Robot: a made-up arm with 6 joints.
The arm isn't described. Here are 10 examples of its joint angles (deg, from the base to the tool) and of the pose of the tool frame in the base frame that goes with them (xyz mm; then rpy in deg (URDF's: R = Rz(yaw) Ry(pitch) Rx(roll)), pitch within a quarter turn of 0, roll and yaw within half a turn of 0).
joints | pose
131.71 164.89 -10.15 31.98 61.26 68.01 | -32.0 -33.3 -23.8 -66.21 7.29 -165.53
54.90 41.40 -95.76 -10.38 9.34 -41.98 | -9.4 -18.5 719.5 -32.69 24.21 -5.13
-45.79 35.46 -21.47 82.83 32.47 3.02 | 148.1 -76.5 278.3 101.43 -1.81 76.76
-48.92 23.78 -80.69 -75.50 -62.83 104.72 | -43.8 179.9 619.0 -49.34 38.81 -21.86
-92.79 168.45 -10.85 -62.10 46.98 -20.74 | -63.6 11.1 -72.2 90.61 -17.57 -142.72
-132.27 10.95 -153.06 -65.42 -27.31 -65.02 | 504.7 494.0 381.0 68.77 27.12 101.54
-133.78 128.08 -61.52 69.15 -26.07 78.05 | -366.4 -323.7 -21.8 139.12 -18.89 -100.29
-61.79 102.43 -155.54 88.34 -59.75 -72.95 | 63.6 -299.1 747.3 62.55 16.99 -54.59
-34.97 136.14 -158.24 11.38 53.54 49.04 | 540.3 -358.7 420.3 118.83 26.58 79.00
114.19 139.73 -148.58 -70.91 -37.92 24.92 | -329.6 593.7 414.3 -64.04 28.71 76.33
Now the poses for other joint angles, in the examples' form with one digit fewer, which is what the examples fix.
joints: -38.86 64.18 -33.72 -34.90 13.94 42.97
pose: 210 -187 239 176.0 53.3 126.3
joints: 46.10 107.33 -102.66 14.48 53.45 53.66
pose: 357 400 351 141.5 8.2 164.8
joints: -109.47 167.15 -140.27 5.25 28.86 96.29
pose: -237 -685 -59 141.4 -8.8 -26.4
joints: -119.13 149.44 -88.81 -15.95 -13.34 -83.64
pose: -288 -529 -105 -132.8 -4.3 159.8
